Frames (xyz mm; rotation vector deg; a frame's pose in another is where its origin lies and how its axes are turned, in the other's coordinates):
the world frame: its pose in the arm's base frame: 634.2 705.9 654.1 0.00 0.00 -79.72
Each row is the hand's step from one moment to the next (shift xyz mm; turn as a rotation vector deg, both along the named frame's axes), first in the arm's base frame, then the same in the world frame.
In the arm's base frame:
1: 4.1 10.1 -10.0 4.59 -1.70 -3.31
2: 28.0 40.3 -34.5 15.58 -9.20 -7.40
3: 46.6 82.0 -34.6 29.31 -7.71 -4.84
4: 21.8 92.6 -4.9 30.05 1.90 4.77
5: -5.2 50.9 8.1 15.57 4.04 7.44
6: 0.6 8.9 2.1 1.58 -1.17 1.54
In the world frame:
1: -9.2 5.8 -10.0 2.49 4.21 -3.31
2: -34.7 34.7 -34.5 11.83 13.69 -7.40
3: -72.4 60.5 -34.6 12.82 27.46 -4.84
4: -87.2 38.0 -4.9 3.49 29.91 4.77
5: -51.0 4.0 8.1 -1.20 16.04 7.44
6: -8.7 2.2 2.1 1.43 1.35 1.54

